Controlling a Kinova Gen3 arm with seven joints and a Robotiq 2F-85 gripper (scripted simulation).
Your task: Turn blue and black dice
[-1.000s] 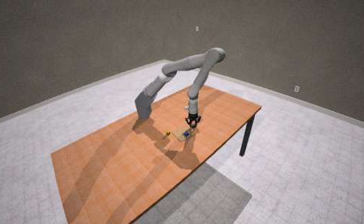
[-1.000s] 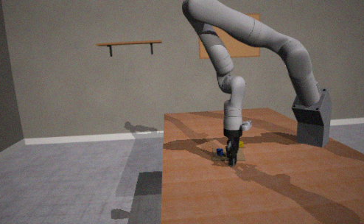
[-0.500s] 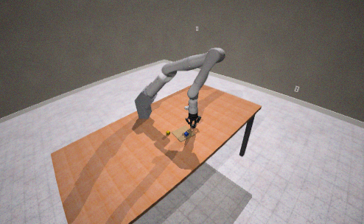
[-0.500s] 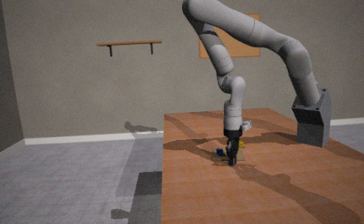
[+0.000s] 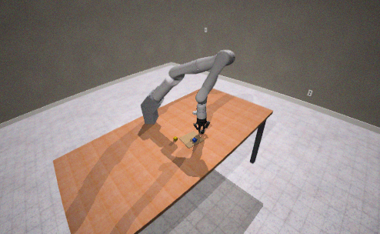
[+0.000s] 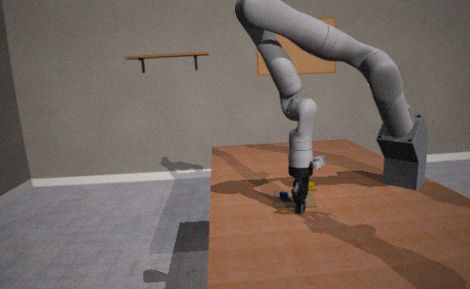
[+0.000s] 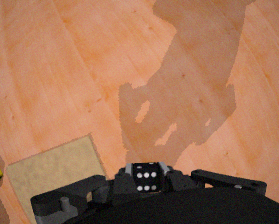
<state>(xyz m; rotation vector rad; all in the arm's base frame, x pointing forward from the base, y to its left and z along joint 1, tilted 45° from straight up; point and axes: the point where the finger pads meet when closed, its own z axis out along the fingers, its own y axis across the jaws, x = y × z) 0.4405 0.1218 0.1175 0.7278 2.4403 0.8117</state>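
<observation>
My hand is 110 mm to the left of the tan mat and 20 mm above it. Round my hand: blue die: 40 mm ahead, 110 mm to the right; yellow die: 70 mm behind, 210 mm to the right, 10 mm below; black die: 10 mm below.
</observation>
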